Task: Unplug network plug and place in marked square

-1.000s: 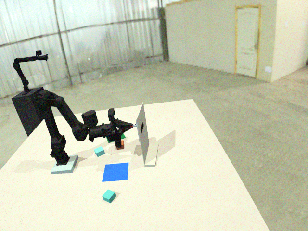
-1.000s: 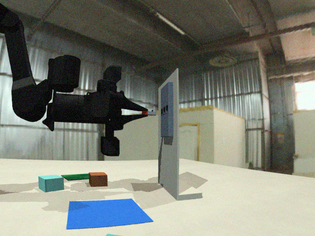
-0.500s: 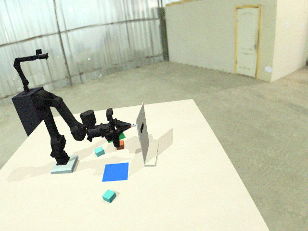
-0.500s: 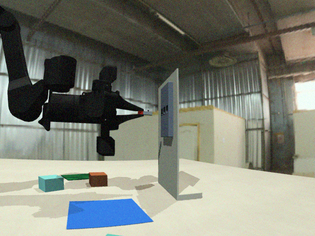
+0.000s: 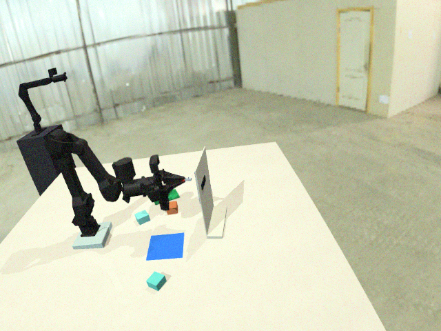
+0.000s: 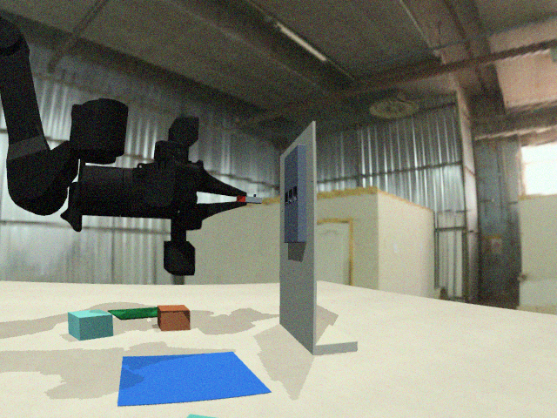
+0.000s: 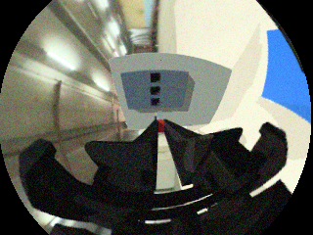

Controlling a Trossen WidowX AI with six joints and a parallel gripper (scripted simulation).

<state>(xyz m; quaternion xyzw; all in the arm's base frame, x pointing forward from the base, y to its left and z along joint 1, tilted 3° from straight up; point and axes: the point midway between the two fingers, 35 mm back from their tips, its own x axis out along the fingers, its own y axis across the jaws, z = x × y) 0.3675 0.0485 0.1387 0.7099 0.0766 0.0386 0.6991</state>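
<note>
Now: gripper tip 180 mm above the blue marked square, 120 mm to the left of it and 80 mm past it. Also, from my gripper tip: orange block 160 mm below, 90 mm behind, 80 mm to the left; upright panel 70 mm ahead, 60 mm below, 20 mm to the right; network plug 10 mm ahead.
</note>
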